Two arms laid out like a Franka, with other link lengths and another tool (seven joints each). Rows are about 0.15 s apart.
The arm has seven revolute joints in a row. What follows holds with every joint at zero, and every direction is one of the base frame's. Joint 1 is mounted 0.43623 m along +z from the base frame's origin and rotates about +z. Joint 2 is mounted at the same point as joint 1 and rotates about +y. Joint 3 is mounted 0.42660 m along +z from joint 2 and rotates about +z. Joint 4 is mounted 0.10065 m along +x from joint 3 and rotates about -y. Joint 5 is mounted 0.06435 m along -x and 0.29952 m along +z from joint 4 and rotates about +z. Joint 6 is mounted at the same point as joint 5 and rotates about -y. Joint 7 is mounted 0.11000 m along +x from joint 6 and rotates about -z. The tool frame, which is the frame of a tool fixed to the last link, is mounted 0.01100 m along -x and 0.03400 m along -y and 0.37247 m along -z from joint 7; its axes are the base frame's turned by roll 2.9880, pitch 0.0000 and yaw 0.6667 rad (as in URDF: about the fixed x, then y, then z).
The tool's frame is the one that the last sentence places.
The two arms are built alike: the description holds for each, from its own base.
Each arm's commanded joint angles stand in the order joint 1, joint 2, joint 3, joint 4, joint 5, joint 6, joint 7.
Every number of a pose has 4 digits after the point.
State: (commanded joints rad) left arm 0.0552 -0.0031 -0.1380 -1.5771 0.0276 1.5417 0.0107; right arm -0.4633 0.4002 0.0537 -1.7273 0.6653 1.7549 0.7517
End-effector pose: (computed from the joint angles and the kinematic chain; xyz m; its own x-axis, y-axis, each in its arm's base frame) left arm 0.4820 -0.0636 0.5503 0.8398 0.5428 -0.0085 0.5402 -0.8341 0.1114; right arm 0.5576 -0.0210 0.3698 0.7373 -0.5097 -0.4434 -0.6702 -0.6342 -0.3855
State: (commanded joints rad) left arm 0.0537 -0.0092 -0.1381 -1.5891 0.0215 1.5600 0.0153; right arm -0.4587 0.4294 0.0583 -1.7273 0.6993 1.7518 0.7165
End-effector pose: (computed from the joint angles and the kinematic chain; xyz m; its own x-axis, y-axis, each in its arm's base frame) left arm 0.4839 -0.0670 0.5503 0.8435 0.5372 -0.0021 0.5333 -0.8369 0.1231; right arm 0.5621 -0.0081 0.3611 0.7497 -0.4774 -0.4583 -0.6558 -0.6289 -0.4177
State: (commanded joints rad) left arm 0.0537 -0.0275 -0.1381 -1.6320 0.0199 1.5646 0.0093; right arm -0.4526 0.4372 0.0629 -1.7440 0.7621 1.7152 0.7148
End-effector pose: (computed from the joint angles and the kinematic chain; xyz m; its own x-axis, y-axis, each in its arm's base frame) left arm 0.4702 -0.0667 0.5427 0.8400 0.5423 -0.0173 0.5407 -0.8340 0.1101; right arm 0.5585 0.0215 0.3698 0.7388 -0.4391 -0.5113 -0.6661 -0.5910 -0.4550
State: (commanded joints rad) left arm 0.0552 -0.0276 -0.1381 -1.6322 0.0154 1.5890 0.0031; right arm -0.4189 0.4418 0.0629 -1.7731 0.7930 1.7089 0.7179
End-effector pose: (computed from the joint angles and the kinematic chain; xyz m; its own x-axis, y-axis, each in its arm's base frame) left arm 0.4794 -0.0686 0.5450 0.8362 0.5483 -0.0007 0.5439 -0.8293 0.1283; right arm 0.5510 0.0523 0.3680 0.7316 -0.4045 -0.5488 -0.6683 -0.5847 -0.4600
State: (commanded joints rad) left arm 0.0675 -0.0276 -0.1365 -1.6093 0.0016 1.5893 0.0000; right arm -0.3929 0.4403 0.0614 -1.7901 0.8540 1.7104 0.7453
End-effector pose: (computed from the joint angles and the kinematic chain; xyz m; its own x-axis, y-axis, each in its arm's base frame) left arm 0.4874 -0.0676 0.5545 0.8266 0.5627 0.0091 0.5550 -0.8176 0.1533; right arm 0.5574 0.0799 0.3778 0.7084 -0.3978 -0.5830 -0.6942 -0.5419 -0.4736
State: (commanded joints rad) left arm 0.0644 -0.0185 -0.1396 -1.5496 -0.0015 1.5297 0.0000; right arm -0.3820 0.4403 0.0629 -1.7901 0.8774 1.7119 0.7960
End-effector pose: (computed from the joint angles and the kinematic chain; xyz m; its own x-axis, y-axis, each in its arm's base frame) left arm 0.4840 -0.0715 0.5681 0.8301 0.5576 -0.0006 0.5512 -0.8205 0.1512; right arm 0.5625 0.0916 0.3842 0.6745 -0.4102 -0.6138 -0.7274 -0.5115 -0.4574
